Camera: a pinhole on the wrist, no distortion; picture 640 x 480 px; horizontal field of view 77.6 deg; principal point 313.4 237.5 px. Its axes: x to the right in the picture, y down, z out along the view. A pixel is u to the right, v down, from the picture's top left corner.
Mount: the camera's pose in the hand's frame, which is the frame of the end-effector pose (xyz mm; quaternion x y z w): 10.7 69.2 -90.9 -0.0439 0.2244 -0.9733 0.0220
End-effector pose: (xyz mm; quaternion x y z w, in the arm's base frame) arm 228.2 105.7 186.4 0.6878 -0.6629 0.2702 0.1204
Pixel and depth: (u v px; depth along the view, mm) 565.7 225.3 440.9
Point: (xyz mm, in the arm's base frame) 428.9 135.3 -181.9
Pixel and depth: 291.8 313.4 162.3
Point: 263.8 57.1 177.7
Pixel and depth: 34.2 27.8 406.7
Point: 193.0 -363.0 55.9
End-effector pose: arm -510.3 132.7 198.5 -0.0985 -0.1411 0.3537 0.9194
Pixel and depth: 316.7 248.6 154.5
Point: -506.9 151.4 246.6
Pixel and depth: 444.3 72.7 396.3
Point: -707.0 129.5 497.5
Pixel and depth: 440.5 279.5 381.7
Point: -554.6 0.0 452.2
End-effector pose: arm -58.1 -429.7 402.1 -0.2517 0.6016 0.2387 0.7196
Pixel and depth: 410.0 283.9 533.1
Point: 352.7 -364.8 539.2
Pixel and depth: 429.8 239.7 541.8
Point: 344.0 -306.6 570.0
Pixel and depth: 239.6 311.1 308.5
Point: 147.0 -409.9 336.9
